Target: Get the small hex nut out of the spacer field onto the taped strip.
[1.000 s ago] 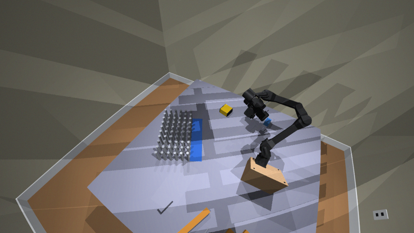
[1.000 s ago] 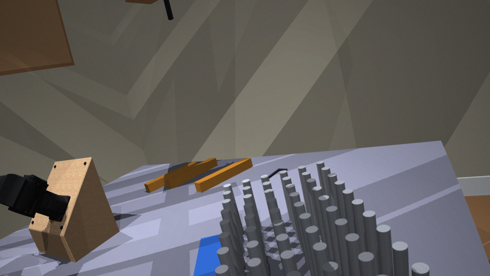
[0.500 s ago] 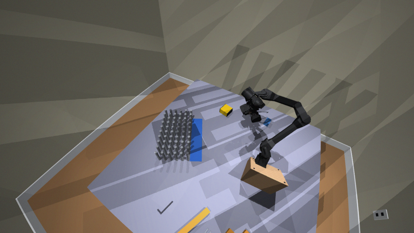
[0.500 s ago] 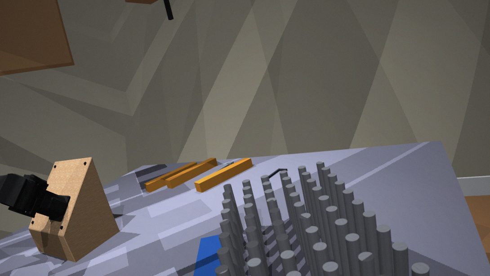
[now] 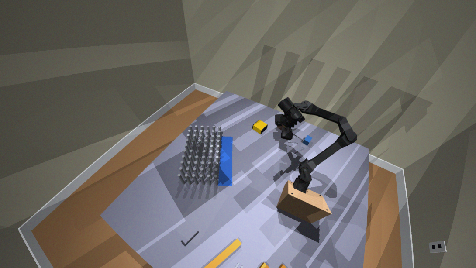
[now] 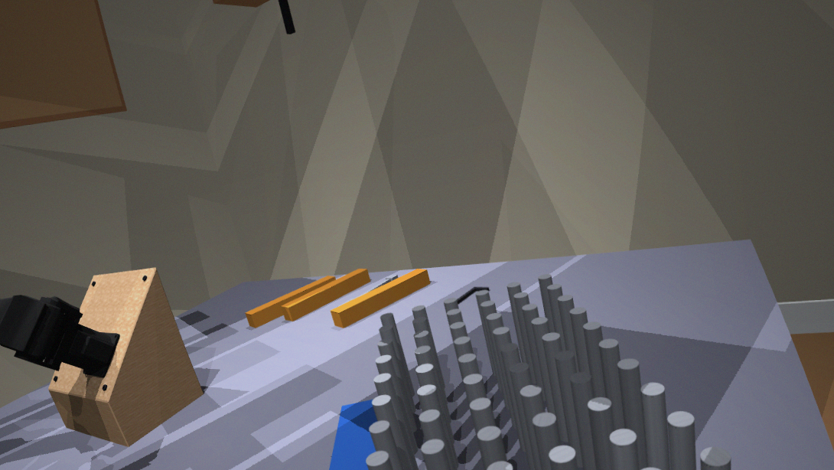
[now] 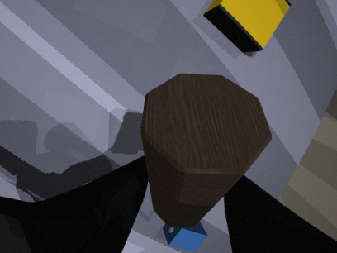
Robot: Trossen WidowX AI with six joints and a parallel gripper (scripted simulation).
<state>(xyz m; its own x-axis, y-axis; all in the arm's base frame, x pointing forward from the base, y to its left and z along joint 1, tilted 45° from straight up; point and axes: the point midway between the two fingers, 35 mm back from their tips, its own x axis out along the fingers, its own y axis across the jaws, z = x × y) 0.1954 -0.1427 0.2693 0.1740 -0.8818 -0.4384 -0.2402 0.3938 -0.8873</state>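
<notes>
Now: gripper tip 260 mm short of the blue taped strip, 270 mm to the right of it and 170 mm above it. Round my gripper tip: yellow block: 170 mm ahead, 80 mm to the right, 150 mm below; wooden-handled pick: 70 mm behind, 40 mm to the right, 60 mm below; blue cube: 180 mm behind, 140 mm to the right, 150 mm below.
</notes>
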